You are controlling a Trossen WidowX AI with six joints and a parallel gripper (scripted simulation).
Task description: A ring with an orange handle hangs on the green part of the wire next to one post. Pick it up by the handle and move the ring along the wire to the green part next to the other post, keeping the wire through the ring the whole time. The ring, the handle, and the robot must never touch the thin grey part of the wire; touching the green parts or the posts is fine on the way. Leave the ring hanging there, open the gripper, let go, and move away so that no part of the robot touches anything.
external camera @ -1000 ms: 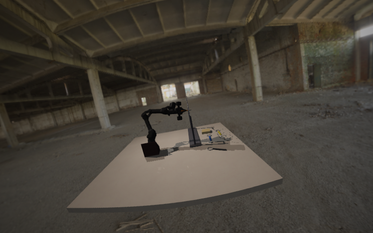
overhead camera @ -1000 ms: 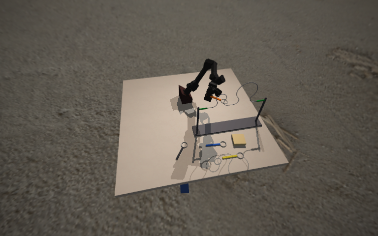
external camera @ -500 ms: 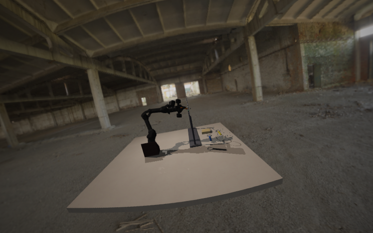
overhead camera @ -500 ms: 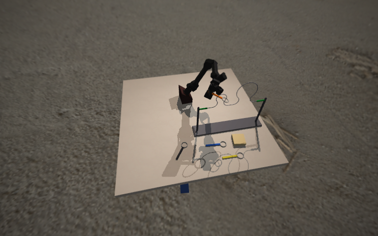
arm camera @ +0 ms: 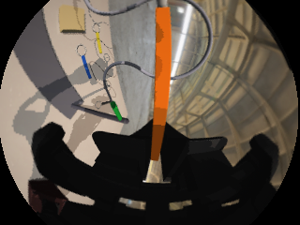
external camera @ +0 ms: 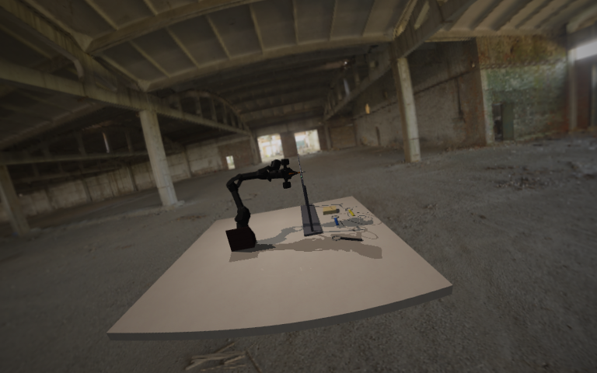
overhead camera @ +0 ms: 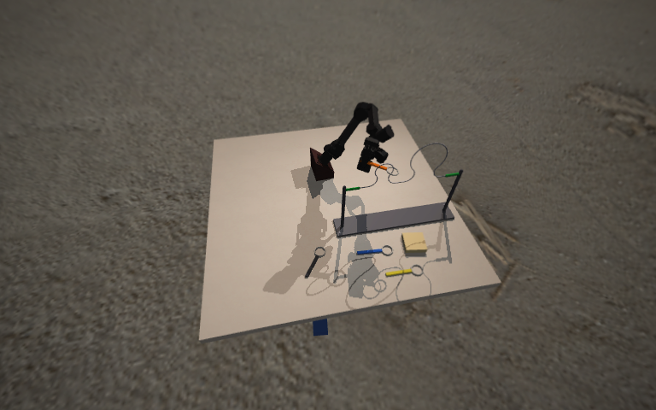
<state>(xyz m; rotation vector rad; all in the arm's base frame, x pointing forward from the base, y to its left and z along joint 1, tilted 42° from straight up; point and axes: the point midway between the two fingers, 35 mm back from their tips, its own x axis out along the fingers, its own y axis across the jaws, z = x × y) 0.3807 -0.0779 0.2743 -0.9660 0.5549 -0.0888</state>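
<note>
The orange-handled ring is 90 mm to the left of my gripper tip and 10 mm below it. Also, from my gripper tip: tan block (360 mm below, 240 mm to the left, 190 mm ahead); black-handled ring (370 mm below, 250 mm to the right, 180 mm ahead); blue-handled ring (370 mm below, 200 mm ahead, 60 mm to the left).
</note>
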